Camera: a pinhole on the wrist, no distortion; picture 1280 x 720 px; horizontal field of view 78.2 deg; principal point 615.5 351.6 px. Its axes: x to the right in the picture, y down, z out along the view. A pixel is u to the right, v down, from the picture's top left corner.
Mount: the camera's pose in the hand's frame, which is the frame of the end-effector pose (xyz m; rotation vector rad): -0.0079 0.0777 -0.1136 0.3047 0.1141 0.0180
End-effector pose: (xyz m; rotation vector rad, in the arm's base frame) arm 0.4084 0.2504 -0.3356 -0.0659 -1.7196 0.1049
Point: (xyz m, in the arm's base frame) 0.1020 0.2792 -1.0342
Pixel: outside the picture
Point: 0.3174 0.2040 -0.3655
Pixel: 481.5 179.9
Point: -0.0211 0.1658 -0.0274
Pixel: 1037.2 308.8
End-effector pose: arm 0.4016 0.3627 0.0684 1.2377 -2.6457 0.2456
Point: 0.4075 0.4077 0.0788
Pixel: 317.5 162.3
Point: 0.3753 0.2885 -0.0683
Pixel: 645.5 319.4
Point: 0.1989 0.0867 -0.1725
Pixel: 990.8 440.8
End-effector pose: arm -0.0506 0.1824 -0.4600 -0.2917 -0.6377 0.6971
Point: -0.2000 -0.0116 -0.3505
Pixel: 108.6 96.2
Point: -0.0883 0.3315 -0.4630
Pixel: outside the picture
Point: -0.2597 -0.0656 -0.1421
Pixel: 313.0 142.9
